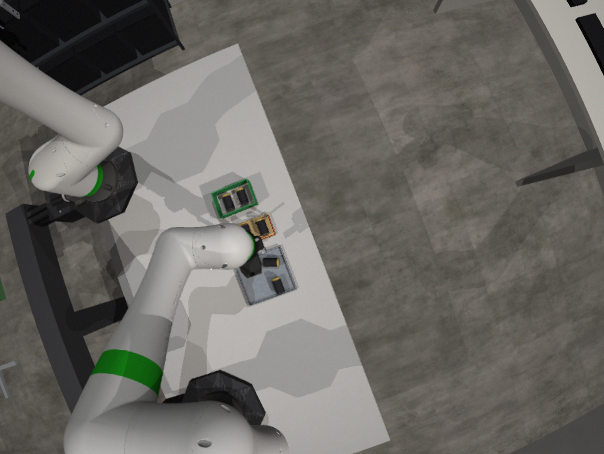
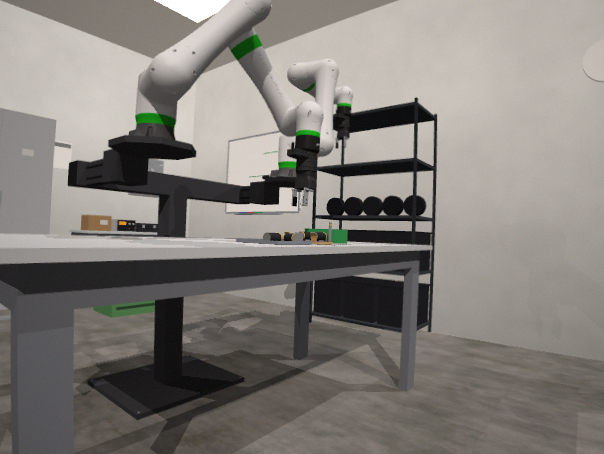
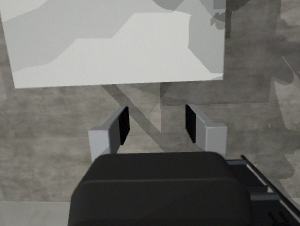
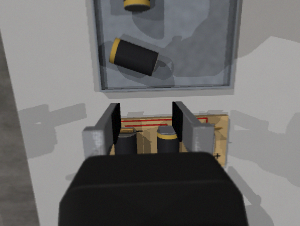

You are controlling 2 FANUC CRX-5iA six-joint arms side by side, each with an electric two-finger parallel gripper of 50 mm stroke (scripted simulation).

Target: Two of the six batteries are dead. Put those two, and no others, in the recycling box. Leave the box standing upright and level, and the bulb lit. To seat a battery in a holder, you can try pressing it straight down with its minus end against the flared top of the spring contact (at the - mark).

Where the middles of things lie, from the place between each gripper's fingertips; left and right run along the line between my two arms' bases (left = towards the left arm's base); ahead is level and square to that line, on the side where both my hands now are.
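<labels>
My left gripper: 1020 mm to the left of the grey tray (image 4: 195,51), 220 mm short of it, 590 mm above it. My right hand (image 2: 299,206): 90 mm to the left of the tray, 50 mm past it, 150 mm above it. By its middle, the grey tray is nearer to my right hand than to my left gripper.
</labels>
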